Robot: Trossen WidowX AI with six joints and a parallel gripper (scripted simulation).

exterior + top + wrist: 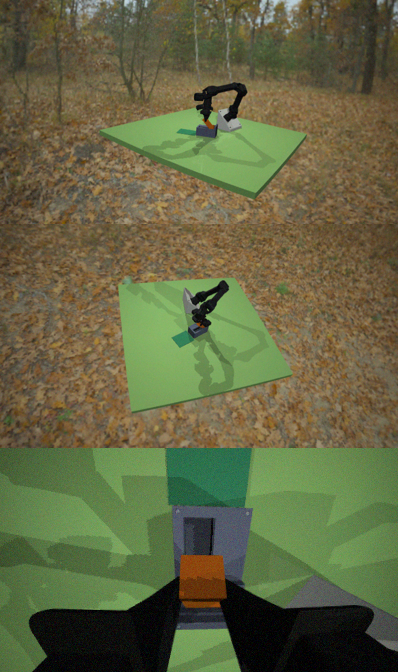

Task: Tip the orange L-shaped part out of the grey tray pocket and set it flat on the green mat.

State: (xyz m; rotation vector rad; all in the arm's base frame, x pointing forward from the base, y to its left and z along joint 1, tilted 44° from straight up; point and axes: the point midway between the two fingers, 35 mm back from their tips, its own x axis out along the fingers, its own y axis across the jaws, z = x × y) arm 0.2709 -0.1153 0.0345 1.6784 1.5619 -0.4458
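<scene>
Right now my gripper tip is 140 mm to the left of the small dark green mat, 130 mm above it and 20 mm short of it. From my gripper tip the other things lie so: orange L-shaped part 30 mm to the left, 30 mm below, 20 mm behind.
</scene>
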